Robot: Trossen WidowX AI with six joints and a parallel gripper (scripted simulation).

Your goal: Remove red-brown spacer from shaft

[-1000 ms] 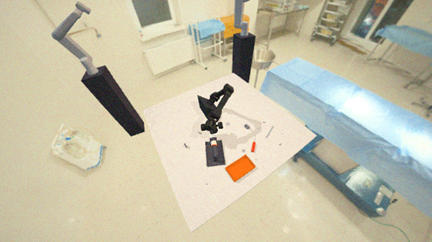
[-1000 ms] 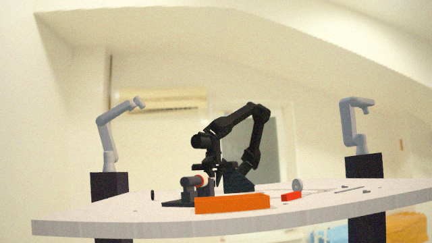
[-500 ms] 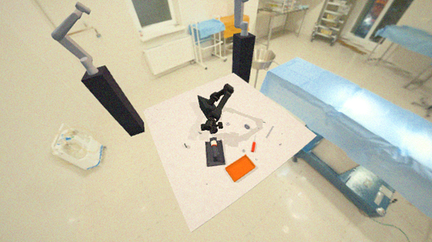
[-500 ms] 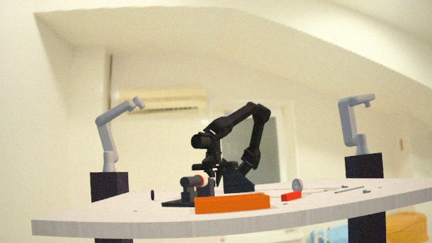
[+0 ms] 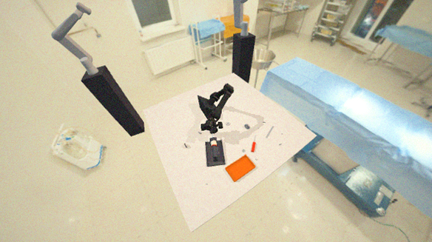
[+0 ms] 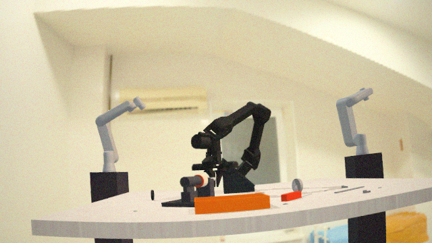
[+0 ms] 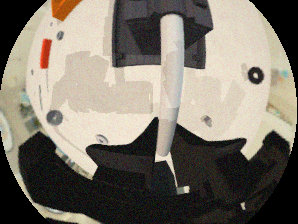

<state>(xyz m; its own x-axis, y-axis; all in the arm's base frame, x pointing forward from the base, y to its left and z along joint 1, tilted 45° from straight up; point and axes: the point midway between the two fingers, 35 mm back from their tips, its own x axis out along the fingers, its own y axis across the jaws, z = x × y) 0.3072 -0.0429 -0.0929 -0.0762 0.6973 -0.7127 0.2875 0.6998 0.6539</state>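
Now: gripper tip 8 cm short of the grey shaft, 2 cm to the left of it and 3 cm below it. Also, from my gripper tip: round grey disc: 7 cm ahead, 32 cm to the left, 2 cm below; red-brown spacer: 16 cm ahead, 5 cm to the right, 3 cm above; small black ring: 2 cm ahead, 27 cm to the right, 2 cm below.
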